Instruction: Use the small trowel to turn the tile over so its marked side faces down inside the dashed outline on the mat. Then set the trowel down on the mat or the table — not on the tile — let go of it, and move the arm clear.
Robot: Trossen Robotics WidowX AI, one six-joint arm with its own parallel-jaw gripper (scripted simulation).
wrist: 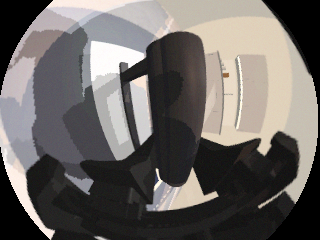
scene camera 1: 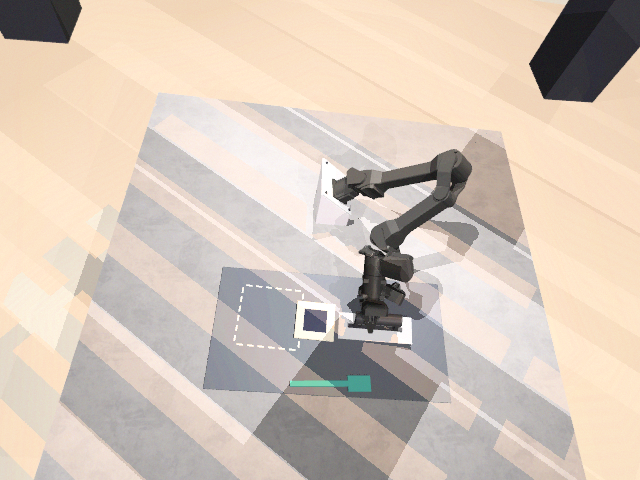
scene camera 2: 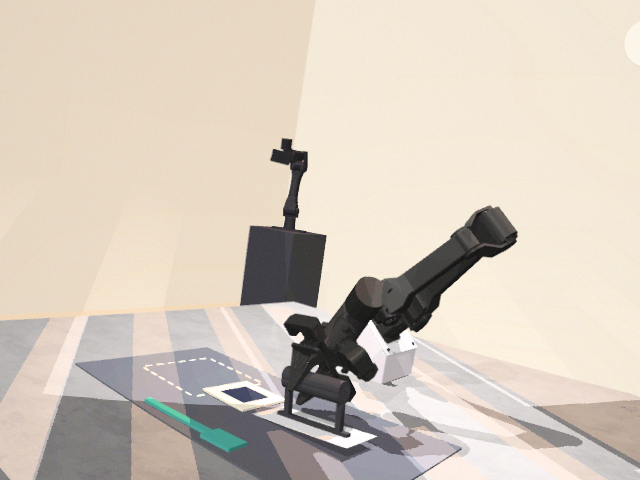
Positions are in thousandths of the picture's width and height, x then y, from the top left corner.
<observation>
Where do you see a tile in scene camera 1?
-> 493, 670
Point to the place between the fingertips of my gripper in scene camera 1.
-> At 577, 689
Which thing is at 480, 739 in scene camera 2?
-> My gripper.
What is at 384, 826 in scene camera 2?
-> A tile.
</observation>
